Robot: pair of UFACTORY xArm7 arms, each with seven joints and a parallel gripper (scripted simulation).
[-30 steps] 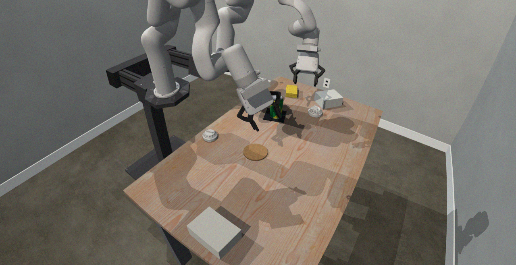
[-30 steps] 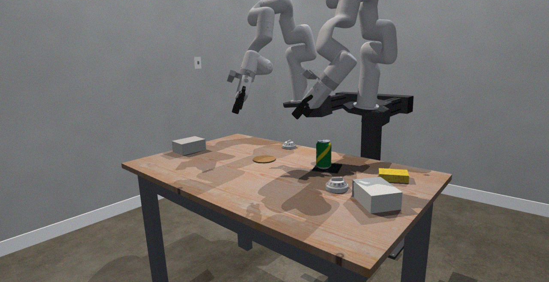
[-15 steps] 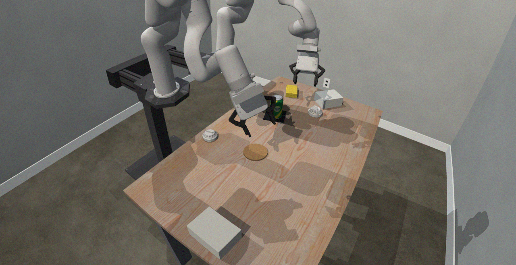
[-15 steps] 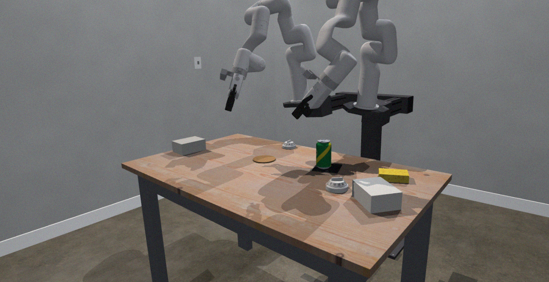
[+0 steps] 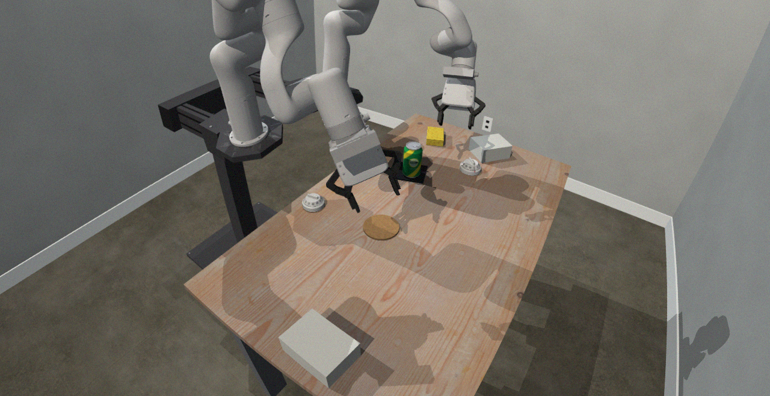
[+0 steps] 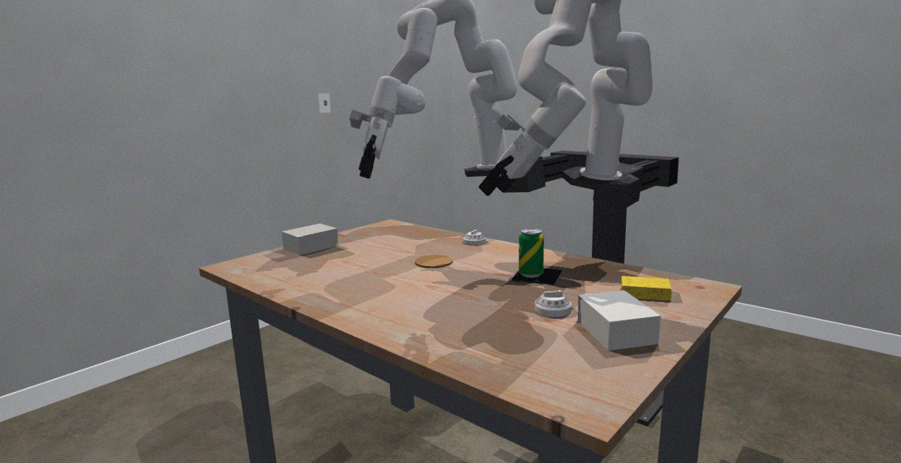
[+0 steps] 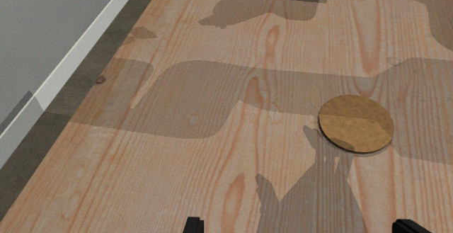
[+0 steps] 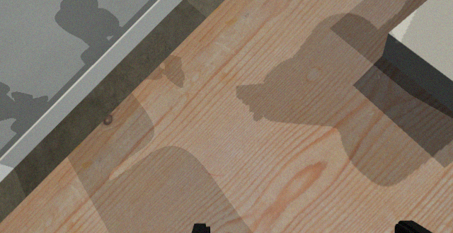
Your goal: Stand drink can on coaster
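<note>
Right now the yellow drink can is 14 cm behind my left hand, 1 cm to the left of it and 19 cm below it. From my left hand the other things lie so: black square coaster: 15 cm behind, 2 cm to the left, 25 cm below; yellow block: 20 cm behind, 30 cm to the left, 24 cm below; round cork coaster: 7 cm behind, 28 cm to the right, 25 cm below.
</note>
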